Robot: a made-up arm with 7 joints.
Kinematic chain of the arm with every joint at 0, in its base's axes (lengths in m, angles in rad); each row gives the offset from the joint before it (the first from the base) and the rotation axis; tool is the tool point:
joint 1: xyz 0 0 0 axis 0 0.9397 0.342
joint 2: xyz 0 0 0 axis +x
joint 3: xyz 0 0 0 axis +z
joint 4: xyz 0.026 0 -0.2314 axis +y
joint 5: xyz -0.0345 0 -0.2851 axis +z
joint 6: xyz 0 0 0 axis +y
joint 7: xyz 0 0 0 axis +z
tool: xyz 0 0 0
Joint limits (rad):
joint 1: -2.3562..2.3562
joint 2: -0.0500..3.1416
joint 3: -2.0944..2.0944
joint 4: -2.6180..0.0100
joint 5: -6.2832..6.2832
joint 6: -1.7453..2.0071
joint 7: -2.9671..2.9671
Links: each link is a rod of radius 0.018 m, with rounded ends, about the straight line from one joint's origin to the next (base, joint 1, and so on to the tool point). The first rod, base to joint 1, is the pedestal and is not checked.
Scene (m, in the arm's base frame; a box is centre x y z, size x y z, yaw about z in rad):
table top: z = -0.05
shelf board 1: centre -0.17 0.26 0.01 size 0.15 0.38 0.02 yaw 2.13
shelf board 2: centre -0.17 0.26 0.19 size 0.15 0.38 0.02 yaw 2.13
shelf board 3: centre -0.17 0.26 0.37 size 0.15 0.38 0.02 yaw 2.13
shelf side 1: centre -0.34 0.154 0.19 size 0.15 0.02 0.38 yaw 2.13
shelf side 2: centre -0 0.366 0.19 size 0.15 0.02 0.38 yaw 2.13
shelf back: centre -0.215 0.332 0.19 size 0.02 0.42 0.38 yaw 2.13
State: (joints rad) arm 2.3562 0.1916 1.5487 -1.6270 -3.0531 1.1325 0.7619
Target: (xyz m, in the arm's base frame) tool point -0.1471 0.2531 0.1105
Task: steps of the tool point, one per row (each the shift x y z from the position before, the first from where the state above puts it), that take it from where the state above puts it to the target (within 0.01 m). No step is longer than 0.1 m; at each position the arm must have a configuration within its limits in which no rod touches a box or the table.
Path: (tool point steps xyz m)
1: 0.0594 0.0032 -0.0226
2: 0.0589 -0.0136 -0.0256
3: 0.0529 -0.0263 -0.0322
4: 0.0427 -0.0333 -0.0409
5: -0.0259 0.0328 -0.0312
6: -0.0193 0.0247 -0.0415
7: -0.0468 0.0472 0.0109
8: -0.0550 0.0350 0.0095

